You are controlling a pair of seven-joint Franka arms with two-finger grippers.
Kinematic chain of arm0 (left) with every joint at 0, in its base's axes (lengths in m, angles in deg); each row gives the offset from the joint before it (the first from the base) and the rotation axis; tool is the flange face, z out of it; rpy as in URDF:
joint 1: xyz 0 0 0.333 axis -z
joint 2: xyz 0 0 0 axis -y
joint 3: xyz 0 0 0.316 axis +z
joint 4: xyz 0.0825 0 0 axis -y
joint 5: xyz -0.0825 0 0.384 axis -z
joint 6: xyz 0 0 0 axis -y
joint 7: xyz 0.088 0 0 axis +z
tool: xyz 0 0 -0.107 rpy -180 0 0
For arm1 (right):
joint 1: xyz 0 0 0.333 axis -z
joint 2: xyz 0 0 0 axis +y
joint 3: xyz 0 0 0.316 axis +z
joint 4: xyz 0.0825 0 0 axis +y
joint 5: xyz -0.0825 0 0.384 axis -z
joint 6: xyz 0 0 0 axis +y
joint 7: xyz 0.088 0 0 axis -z
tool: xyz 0 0 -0.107 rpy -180 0 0
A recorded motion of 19 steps. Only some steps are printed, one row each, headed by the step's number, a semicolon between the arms.
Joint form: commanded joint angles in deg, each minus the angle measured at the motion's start. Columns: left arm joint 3, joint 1, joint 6, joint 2, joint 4, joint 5, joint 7; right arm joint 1, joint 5, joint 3, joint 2, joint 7, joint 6, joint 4.
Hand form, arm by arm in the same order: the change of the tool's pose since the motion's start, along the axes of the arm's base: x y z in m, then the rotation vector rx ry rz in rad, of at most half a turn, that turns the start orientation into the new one. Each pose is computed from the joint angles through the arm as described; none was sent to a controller.
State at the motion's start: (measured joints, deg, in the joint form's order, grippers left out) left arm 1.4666 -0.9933 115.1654 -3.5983 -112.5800 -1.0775 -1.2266; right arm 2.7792 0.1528 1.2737 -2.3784 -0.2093 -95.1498 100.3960
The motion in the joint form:
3: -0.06 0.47 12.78 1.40 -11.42 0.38 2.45; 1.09 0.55 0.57 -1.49 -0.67 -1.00 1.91
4: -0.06 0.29 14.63 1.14 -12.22 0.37 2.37; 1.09 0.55 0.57 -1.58 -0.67 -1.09 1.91
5: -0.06 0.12 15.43 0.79 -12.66 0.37 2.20; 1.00 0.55 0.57 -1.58 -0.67 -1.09 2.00
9: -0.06 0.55 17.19 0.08 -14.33 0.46 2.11; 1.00 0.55 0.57 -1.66 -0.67 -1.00 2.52
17: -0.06 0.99 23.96 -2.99 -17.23 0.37 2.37; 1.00 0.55 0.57 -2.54 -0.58 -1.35 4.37
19: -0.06 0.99 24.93 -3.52 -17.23 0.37 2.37; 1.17 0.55 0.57 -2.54 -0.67 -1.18 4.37
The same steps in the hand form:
3: -0.0246 -0.0067 -0.0582 -0.0065 -0.0490 0.0339; -0.0072 -0.0053 -0.0003 -0.0105 -0.0097 0.0041
4: -0.0249 -0.0051 -0.0639 -0.0061 -0.0628 0.0352; -0.0074 -0.0053 0.0006 -0.0107 -0.0128 0.0041
5: -0.0254 -0.0035 -0.0694 -0.0060 -0.0629 0.0350; -0.0075 -0.0045 -0.0001 -0.0106 -0.0112 0.0057
9: -0.0299 -0.0078 -0.0862 -0.0075 -0.0521 0.0268; -0.0088 -0.0044 -0.0038 -0.0103 -0.0020 0.0057
17: -0.0331 -0.0122 -0.1257 -0.0061 -0.0661 0.0213; -0.0146 -0.0042 -0.0105 -0.0105 0.0088 0.0042
19: -0.0316 -0.0121 -0.1291 -0.0059 -0.0738 0.0211; -0.0150 -0.0057 -0.0107 -0.0103 0.0118 0.0027

